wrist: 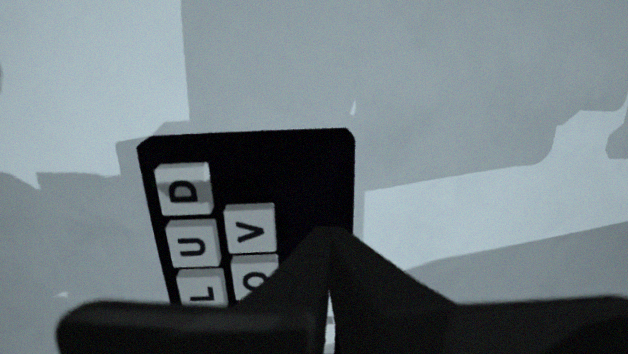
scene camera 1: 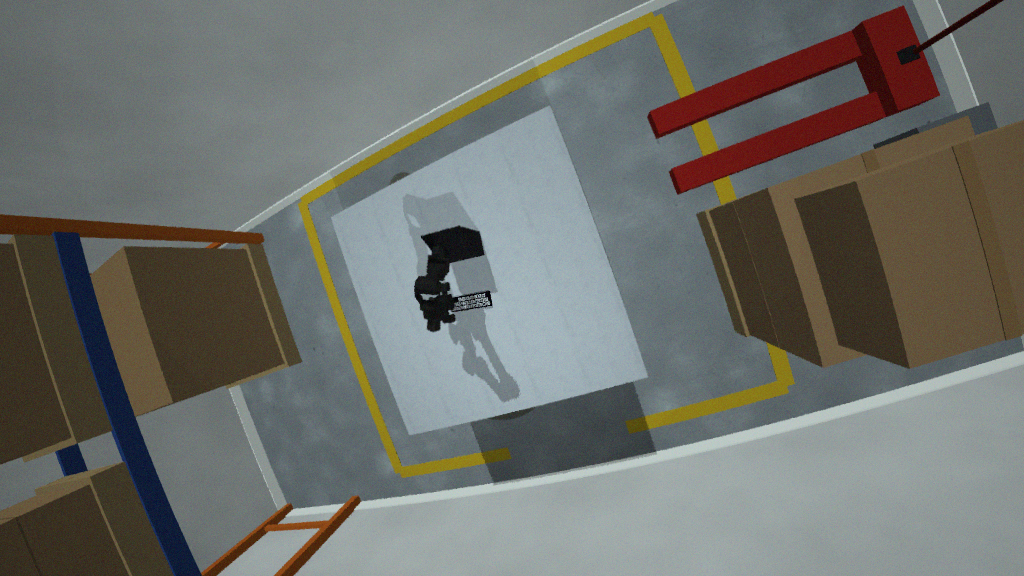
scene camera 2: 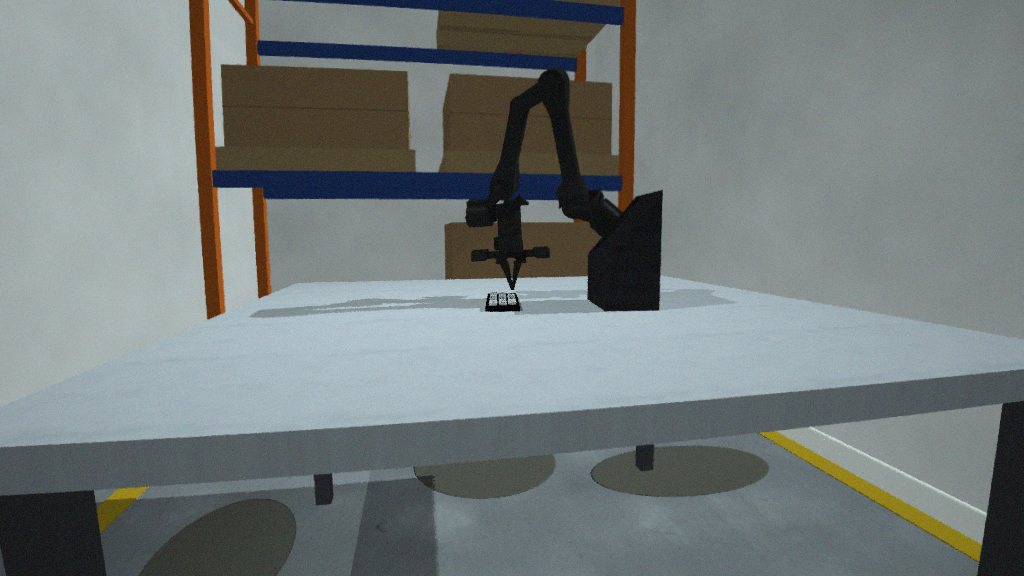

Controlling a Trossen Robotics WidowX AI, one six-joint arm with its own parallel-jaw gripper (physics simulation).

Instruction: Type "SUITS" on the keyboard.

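Seen in the pictures: gripper, fingertip midpoint: (wrist: 327, 239) (scene camera 1: 453, 299) (scene camera 2: 512, 289); arm's base, link origin: (scene camera 1: 440, 248) (scene camera 2: 615, 226).
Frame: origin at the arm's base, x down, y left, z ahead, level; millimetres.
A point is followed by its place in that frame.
Observation:
The black keyboard (scene camera 1: 472, 300) {x 164, y -13, z 258 mm} (scene camera 2: 502, 308) {x 169, y 77, z 281 mm} (wrist: 300, 165) {x 164, y -122, z 226 mm} with white keys lies on the table. In the wrist view the D key (wrist: 183, 192) {x 159, y -123, z 264 mm}, U key (wrist: 192, 245) {x 159, y -104, z 268 mm}, V key (wrist: 250, 230) {x 159, y -105, z 247 mm} and L key (wrist: 202, 287) {x 159, y -86, z 270 mm} show, with part of the O key (wrist: 255, 280) {x 159, y -85, z 251 mm}. S, I and T do not show there; the fingers cover part of the keyboard. My gripper (scene camera 2: 512, 288) {x 151, y -100, z 222 mm} (wrist: 327, 239) {x 151, y -100, z 222 mm} is shut and empty, pointing down. Its tips are a little above the keyboard, near its end, to the right of V in the wrist view. No contact with a key is visible.
The white table (scene camera 1: 572, 286) {x 175, y 458, z 361 mm} (scene camera 2: 429, 372) {x 175, y 491, z 447 mm} carries the black arm base (scene camera 1: 458, 245) {x 5, y 80, z 18 mm} (scene camera 2: 626, 265) {x 81, y 130, z 33 mm}. A shelf rack (scene camera 1: 107, 358) (scene camera 2: 206, 214) with cardboard boxes stands beyond the table. A red pallet jack (scene camera 1: 895, 64) and more boxes (scene camera 1: 923, 265) are on the other side in scene camera 1.

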